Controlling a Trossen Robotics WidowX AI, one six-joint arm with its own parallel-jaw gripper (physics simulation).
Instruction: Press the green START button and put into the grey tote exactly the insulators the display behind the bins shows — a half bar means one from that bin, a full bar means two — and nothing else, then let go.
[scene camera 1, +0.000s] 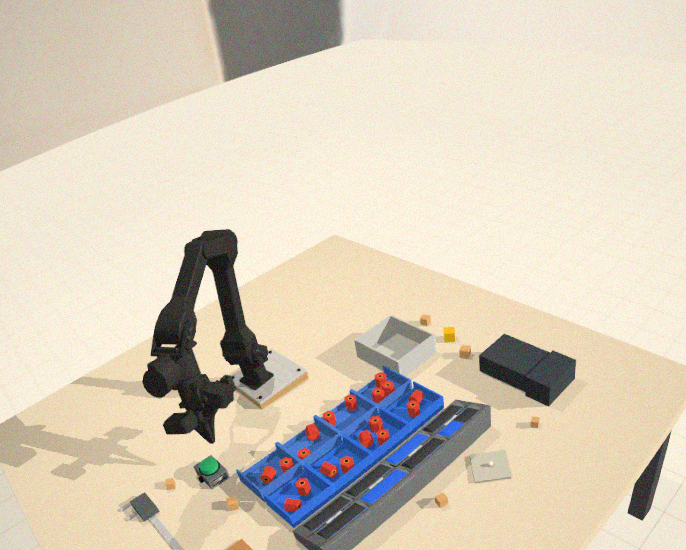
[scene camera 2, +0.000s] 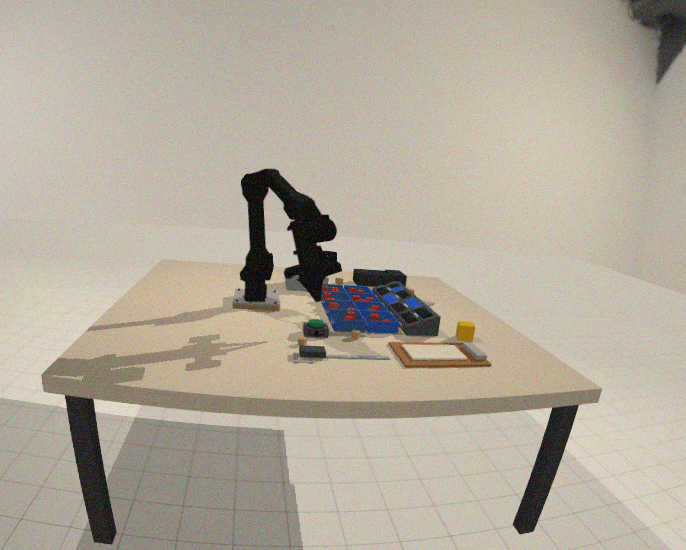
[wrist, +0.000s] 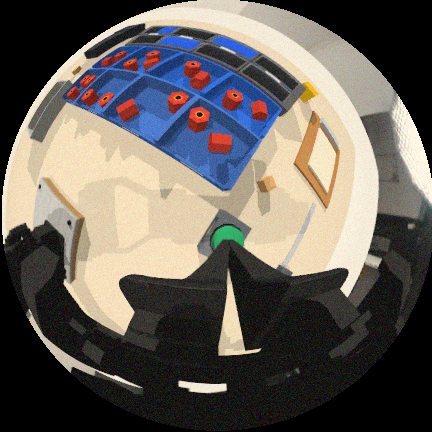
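Where they show: gripper, fingertip midpoint: (scene camera 1: 212, 442) (scene camera 2: 318, 301) (wrist: 226, 244); arm's base at its link origin: (scene camera 1: 256, 378) (scene camera 2: 254, 298) (wrist: 53, 243).
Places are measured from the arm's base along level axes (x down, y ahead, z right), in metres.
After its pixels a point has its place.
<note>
My gripper (scene camera 1: 212, 440) @[z 0.237, x -0.063, y 0.155 m] (scene camera 2: 318, 299) @[z 0.237, x -0.063, y 0.155 m] (wrist: 226, 244) @[z 0.237, x -0.063, y 0.155 m] is shut and empty, fingertips pointing down, raised above the table near the green START button (scene camera 1: 209, 465) @[z 0.265, x -0.019, y 0.158 m] (scene camera 2: 316, 323) @[z 0.282, x -0.015, y 0.145 m] (wrist: 228, 234) @[z 0.256, x -0.017, y 0.158 m]. In the wrist view the tips overlap the button's near edge. Blue bins (scene camera 1: 320, 497) @[z 0.175, x -0.005, y 0.397 m] (scene camera 2: 379, 328) @[z 0.244, x 0.009, y 0.335 m] (wrist: 155, 107), two rows, hold several red hexagonal insulators, some upright, some lying. The display (scene camera 1: 435, 458) @[z -0.012, x -0.031, y 0.533 m] (scene camera 2: 426, 327) @[z 0.269, x -0.003, y 0.470 m] (wrist: 295, 97) @[z 0.264, x -0.019, y 0.455 m] behind them shows two long blue bars in its middle sections and a shorter one at the tote end. The grey tote (scene camera 1: 375, 355) @[z -0.211, x -0.016, y 0.206 m] (wrist: 47, 112) shows no insulator inside; scene camera 2 mostly hides it.
A black box (scene camera 1: 515, 366) @[z -0.328, x -0.030, y 0.522 m] (scene camera 2: 379, 277) @[z -0.315, x -0.020, y 0.515 m] stands beyond the tote. Calipers (scene camera 1: 144, 506) @[z 0.424, x 0.003, y 0.118 m] (scene camera 2: 312, 351) @[z 0.441, x 0.003, y 0.106 m] and a wooden cube (scene camera 1: 231, 503) @[z 0.294, x 0.003, y 0.259 m] (scene camera 2: 355, 334) @[z 0.299, x 0.008, y 0.250 m] (wrist: 266, 184) @[z 0.285, x 0.003, y 0.247 m] lie near the button. A brown clipboard (scene camera 2: 397, 358) @[z 0.441, x 0.019, y 0.322 m] (wrist: 303, 160) @[z 0.354, x 0.016, y 0.357 m] and a yellow block (scene camera 2: 464, 331) @[z 0.319, x -0.006, y 0.571 m] (wrist: 308, 92) @[z 0.299, x -0.014, y 0.562 m] are near the display's end.
</note>
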